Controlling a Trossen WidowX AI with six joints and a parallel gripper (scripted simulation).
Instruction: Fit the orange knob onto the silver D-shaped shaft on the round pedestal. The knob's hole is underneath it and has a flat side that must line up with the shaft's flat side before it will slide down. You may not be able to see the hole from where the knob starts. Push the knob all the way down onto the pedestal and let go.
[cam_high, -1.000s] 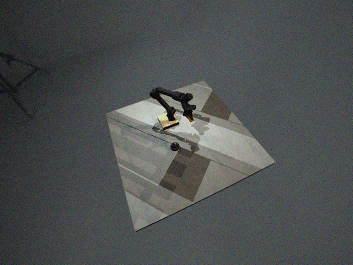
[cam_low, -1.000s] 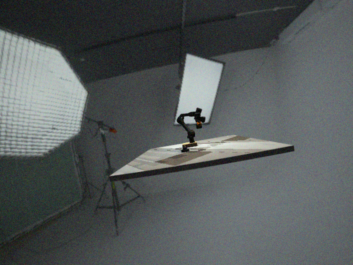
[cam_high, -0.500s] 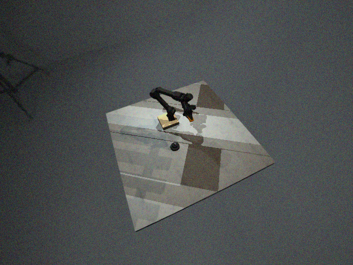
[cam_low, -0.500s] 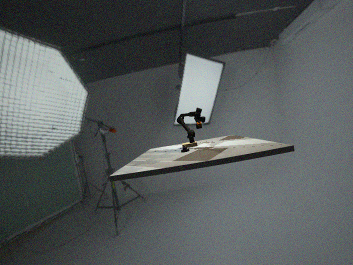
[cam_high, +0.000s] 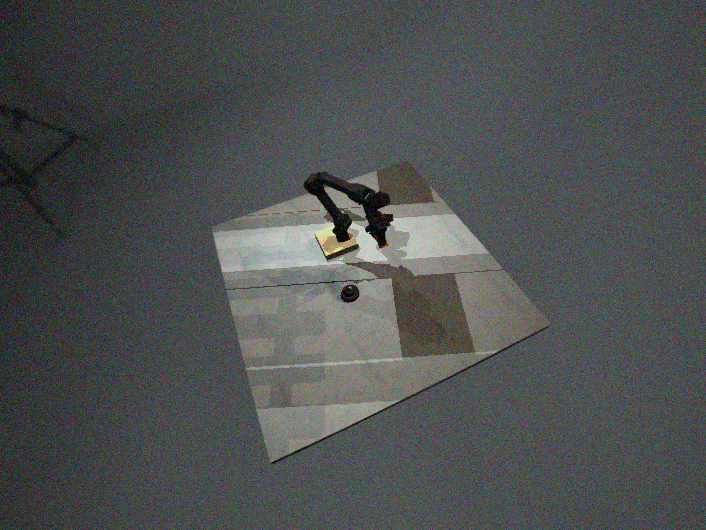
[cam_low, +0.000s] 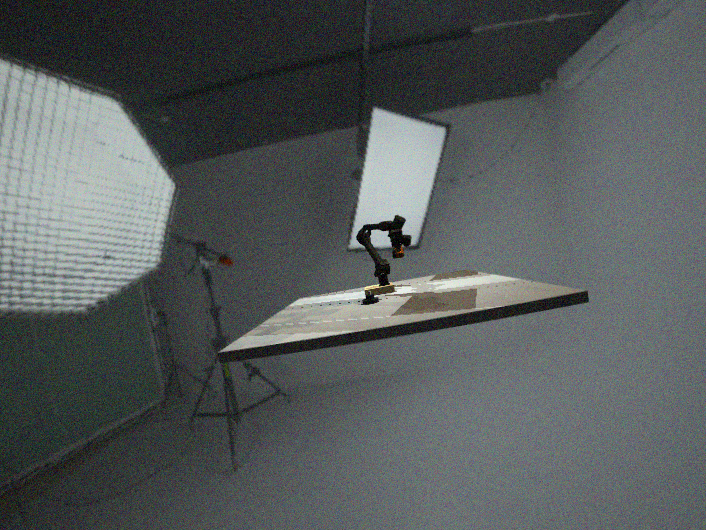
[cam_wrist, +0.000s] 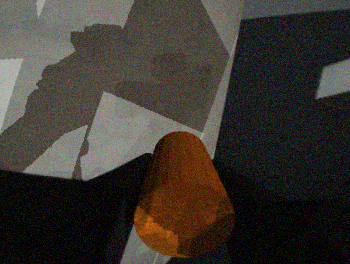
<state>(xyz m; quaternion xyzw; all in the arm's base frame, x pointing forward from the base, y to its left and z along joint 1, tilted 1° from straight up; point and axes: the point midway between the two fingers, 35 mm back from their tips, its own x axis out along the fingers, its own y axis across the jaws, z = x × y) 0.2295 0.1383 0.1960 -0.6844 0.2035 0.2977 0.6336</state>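
My gripper tip is 3 cm past the orange knob and 2 cm below it. From my gripper tip the other things lie so: dark round pedestal: 19 cm below, 18 cm to the right, 7 cm ahead.
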